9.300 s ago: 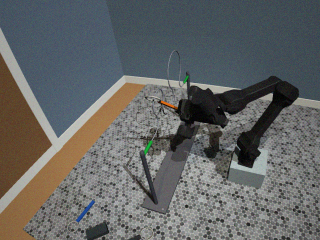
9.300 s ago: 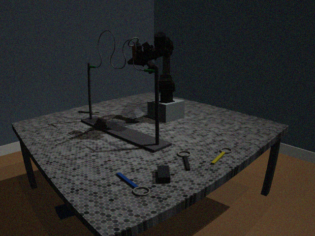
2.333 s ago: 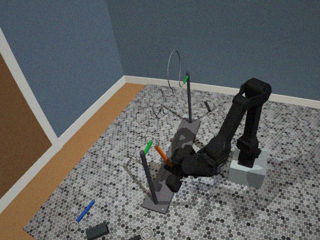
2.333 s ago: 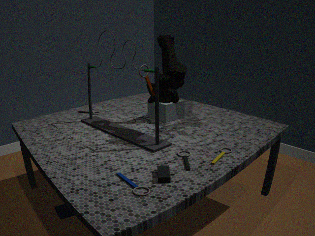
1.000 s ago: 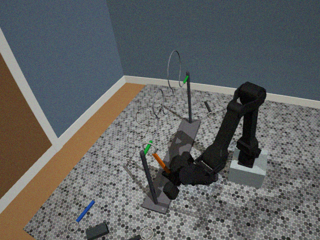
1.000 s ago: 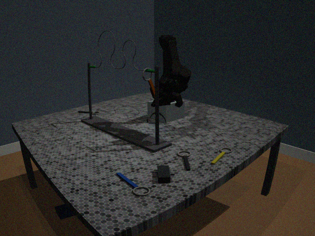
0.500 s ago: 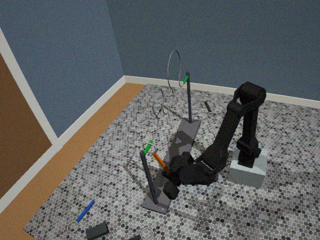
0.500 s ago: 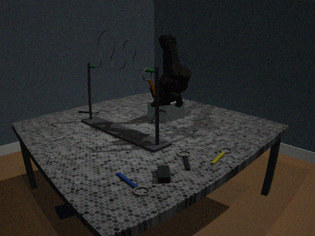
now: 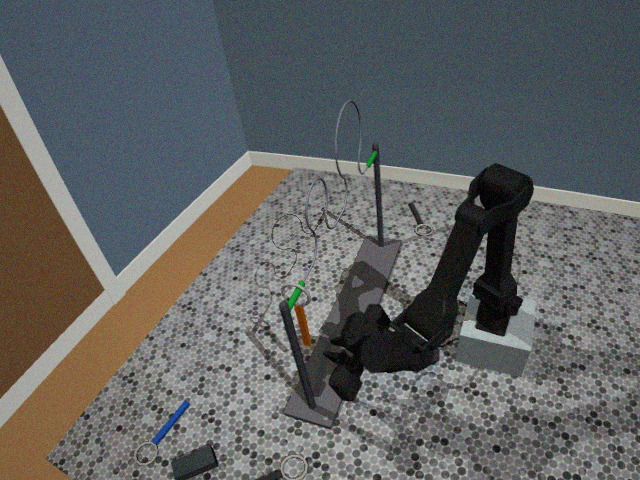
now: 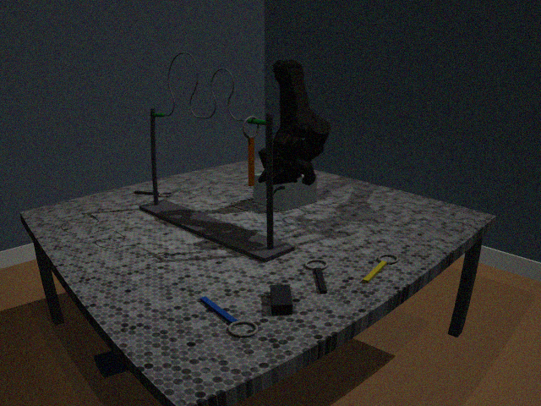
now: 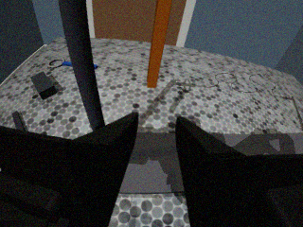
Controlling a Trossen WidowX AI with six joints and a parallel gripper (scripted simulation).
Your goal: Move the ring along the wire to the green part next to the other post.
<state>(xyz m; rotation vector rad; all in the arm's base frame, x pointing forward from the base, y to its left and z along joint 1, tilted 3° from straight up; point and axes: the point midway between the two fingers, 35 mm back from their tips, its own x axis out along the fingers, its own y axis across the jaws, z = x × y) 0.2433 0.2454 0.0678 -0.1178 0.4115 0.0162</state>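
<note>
The orange-handled ring is 4 cm ahead of my gripper tip, 1 cm to the left of it and 10 cm above it. The rest, counted from my gripper tip: yellow-handled ring (13 cm behind, 31 cm to the left, 16 cm below); blue-handled ring (29 cm ahead, 29 cm to the left, 16 cm below); dark block (17 cm ahead, 30 cm to the left, 15 cm below).
</note>
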